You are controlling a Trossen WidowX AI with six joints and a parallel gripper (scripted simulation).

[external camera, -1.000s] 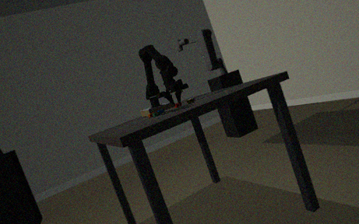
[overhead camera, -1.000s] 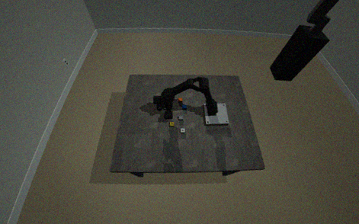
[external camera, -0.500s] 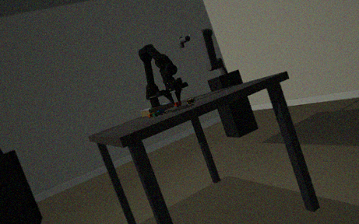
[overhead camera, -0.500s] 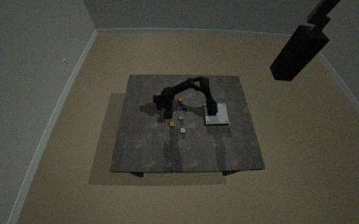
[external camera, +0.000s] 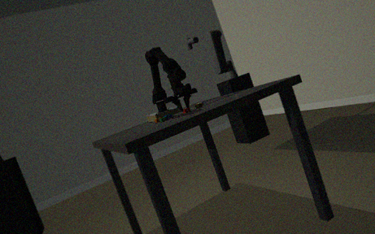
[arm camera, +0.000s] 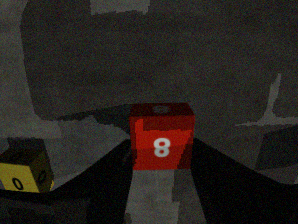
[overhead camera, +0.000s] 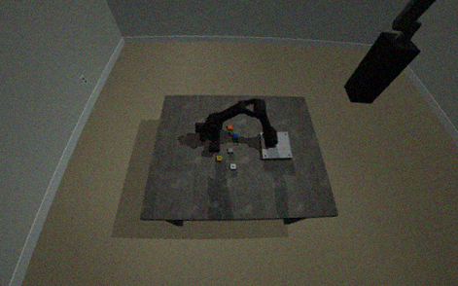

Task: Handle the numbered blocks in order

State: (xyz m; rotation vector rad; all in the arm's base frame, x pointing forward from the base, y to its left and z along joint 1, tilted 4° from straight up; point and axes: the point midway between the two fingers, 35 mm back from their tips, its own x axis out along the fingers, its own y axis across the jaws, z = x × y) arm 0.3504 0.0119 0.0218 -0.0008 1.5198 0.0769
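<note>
The red block is 1 cm ahead of my gripper tip. Also, from my gripper tip: green block 14 cm to the right; then yellow block 10 cm to the left, 3 cm behind; then grey block 10 cm behind, 4 cm to the left.
</note>
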